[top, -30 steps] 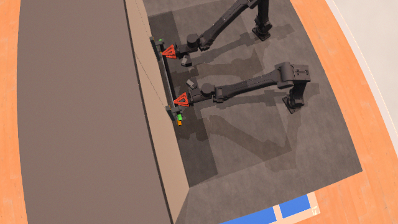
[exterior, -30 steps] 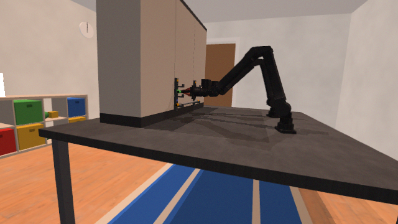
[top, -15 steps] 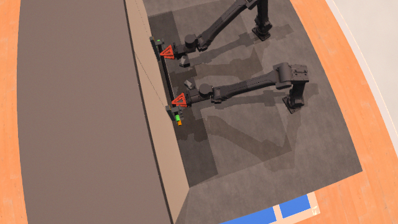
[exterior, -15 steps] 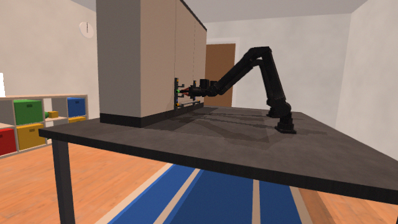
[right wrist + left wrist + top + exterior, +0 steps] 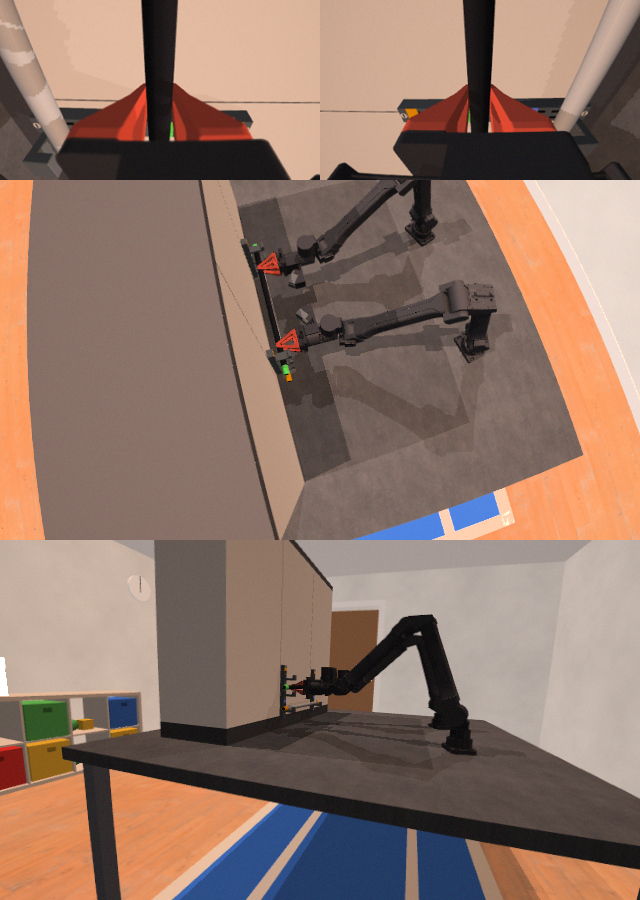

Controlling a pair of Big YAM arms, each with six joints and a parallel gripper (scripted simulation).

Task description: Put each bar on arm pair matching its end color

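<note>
Now: the black bar 150 mm to the right of my left hand. The rest, counted from my left hand: beige wall unit: 190 mm ahead, 140 mm to the right, 250 mm above; then silver bar: 10 mm behind, 150 mm to the right, 100 mm below.
</note>
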